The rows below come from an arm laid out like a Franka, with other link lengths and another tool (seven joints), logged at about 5 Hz.
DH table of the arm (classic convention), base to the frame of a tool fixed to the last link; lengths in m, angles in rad. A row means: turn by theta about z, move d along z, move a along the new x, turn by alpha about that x. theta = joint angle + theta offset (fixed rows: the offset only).
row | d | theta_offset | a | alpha
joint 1 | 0.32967 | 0 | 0 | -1.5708
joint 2 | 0 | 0 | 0 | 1.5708
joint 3 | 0.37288 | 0 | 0.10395 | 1.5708
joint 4 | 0 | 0 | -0.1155 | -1.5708
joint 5 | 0.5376 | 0 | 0 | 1.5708
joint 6 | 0 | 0 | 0.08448 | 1.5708
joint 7 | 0.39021 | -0.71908 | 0.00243 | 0.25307
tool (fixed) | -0.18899 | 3.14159 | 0 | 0
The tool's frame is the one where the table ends.
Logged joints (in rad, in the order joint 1, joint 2, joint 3, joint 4, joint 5, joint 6, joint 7), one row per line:
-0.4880 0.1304 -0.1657 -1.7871 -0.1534 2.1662 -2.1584
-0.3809 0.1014 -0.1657 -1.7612 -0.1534 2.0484 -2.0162
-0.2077 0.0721 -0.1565 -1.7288 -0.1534 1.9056 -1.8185
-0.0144 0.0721 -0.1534 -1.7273 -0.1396 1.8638 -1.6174
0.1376 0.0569 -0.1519 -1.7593 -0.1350 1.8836 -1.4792
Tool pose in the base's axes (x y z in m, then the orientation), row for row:
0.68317 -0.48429 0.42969 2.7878 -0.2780 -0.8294
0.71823 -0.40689 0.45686 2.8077 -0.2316 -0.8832
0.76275 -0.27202 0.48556 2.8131 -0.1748 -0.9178
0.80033 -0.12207 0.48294 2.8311 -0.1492 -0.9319
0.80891 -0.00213 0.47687 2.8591 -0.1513 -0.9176
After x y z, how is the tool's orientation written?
As angles about the fixed x, y, z axes (roll, pitch, yaw), in radians.
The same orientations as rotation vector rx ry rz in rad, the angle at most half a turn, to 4 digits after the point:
2.4478 -1.1515 0.1515
2.4552 -1.2201 0.0908
2.4663 -1.2634 0.0142
2.4850 -1.2863 -0.0099
2.5167 -1.2771 0.0141

